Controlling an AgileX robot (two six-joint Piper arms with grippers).
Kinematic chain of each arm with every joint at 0, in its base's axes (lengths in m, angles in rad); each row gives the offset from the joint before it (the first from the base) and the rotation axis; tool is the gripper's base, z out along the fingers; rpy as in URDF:
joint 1: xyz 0 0 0.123 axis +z
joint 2: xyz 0 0 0 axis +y
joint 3: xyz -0.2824 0 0.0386 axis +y
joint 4: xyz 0.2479 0 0.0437 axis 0.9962 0 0.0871
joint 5: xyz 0 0 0 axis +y
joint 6: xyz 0.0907 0 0.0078 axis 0.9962 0 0.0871
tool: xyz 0 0 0 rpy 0 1.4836 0
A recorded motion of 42 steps. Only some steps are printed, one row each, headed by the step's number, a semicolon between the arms.
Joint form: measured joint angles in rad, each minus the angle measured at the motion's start. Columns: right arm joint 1, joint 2, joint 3, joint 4, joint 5, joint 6; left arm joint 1, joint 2, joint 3, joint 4, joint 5, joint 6.
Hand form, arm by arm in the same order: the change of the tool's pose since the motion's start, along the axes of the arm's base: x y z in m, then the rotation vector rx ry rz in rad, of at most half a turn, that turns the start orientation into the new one. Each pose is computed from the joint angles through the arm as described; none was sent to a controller.
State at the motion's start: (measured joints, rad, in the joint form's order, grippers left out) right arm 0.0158 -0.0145 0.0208 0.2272 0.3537 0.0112; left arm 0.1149 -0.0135 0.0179 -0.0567 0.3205 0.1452
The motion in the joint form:
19: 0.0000 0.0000 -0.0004 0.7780 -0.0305 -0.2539; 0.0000 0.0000 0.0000 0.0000 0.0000 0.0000
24: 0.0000 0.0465 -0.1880 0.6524 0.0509 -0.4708; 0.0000 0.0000 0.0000 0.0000 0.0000 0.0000
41: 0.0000 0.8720 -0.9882 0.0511 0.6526 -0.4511; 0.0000 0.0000 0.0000 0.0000 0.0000 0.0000
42: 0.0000 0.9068 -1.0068 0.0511 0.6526 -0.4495; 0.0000 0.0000 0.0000 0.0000 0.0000 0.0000
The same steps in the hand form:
19: -0.0006 0.0174 0.0154 0.5331 -0.0662 0.0952; 0.0000 0.0000 0.0000 0.0000 0.0000 0.0000
24: -0.0078 0.0205 0.0676 0.1878 -0.1865 0.2040; 0.0000 0.0000 0.0000 0.0000 0.0000 0.0000
41: 0.0951 0.0155 0.1936 -0.3710 0.4288 0.3905; 0.0000 0.0000 0.0000 0.0000 0.0000 0.0000
42: 0.1036 0.0157 0.1939 -0.3669 0.4450 0.3928; 0.0000 0.0000 0.0000 0.0000 0.0000 0.0000

